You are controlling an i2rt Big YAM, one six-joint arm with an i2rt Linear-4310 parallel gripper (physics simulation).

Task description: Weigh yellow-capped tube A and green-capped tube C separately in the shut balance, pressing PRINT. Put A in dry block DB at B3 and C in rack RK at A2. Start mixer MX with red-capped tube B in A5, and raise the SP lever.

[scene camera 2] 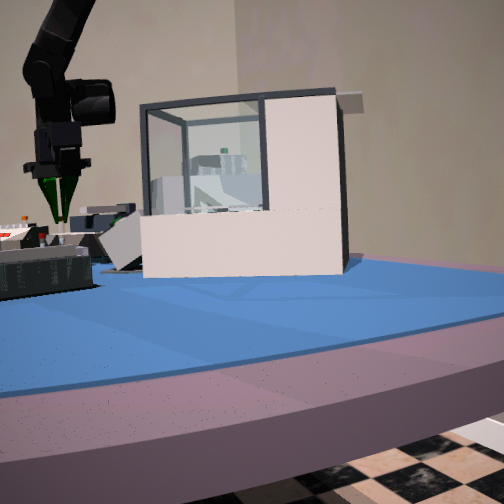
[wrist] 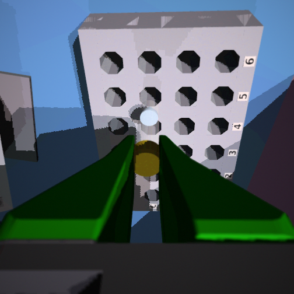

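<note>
My gripper (scene camera 2: pixel 61 221) (wrist: pixel 146 147) is shut on the yellow-capped tube (scene camera 2: pixel 61 230) (wrist: pixel 147 159). In the wrist view its pale tip shows beyond the cap, over the pale block with numbered rows (wrist: pixel 165 40), at the column lettered C near row 4. Whether the tip touches the block cannot be told. The balance (scene camera 2: pixel 240 245) stands at the centre of the scene view; its door state is unclear. A green cap (scene camera 2: pixel 224 150) shows through its glass, above a pale block. A red-capped tube (scene camera 2: pixel 42 238) stands upright at the left. The PRINT button and SP lever cannot be made out.
A dark rack (scene camera 2: pixel 45 275) stands at the left, near an orange cap (scene camera 2: pixel 24 218). A tilted grey panel (scene camera 2: pixel 121 242) stands against the balance's left side, with a dark device (scene camera 2: pixel 95 223) behind it. In the wrist view, part of another pale object (wrist: pixel 22 115) shows at the left.
</note>
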